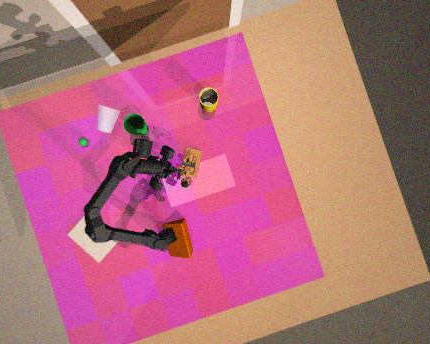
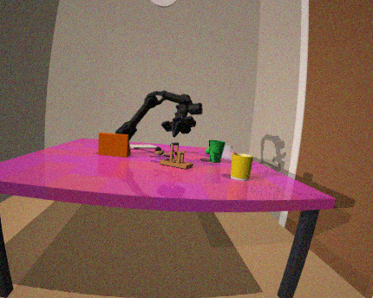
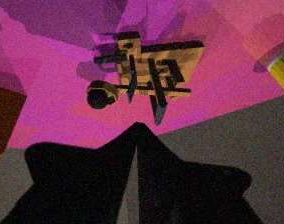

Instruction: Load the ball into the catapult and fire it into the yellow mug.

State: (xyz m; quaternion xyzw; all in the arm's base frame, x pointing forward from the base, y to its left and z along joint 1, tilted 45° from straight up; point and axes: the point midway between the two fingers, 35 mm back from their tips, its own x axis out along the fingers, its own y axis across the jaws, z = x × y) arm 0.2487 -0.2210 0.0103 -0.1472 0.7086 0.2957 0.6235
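My gripper tip is 70 mm past the dark ball, 70 mm above it and 10 mm to the right of it. Also, from my gripper tip: yellow mug 270 mm to the right, 240 mm ahead, 100 mm below; then green mug 270 mm ahead, 100 mm below, 90 mm to the left; then wooden catapult 80 mm below, 20 mm to the right, 10 mm behind.
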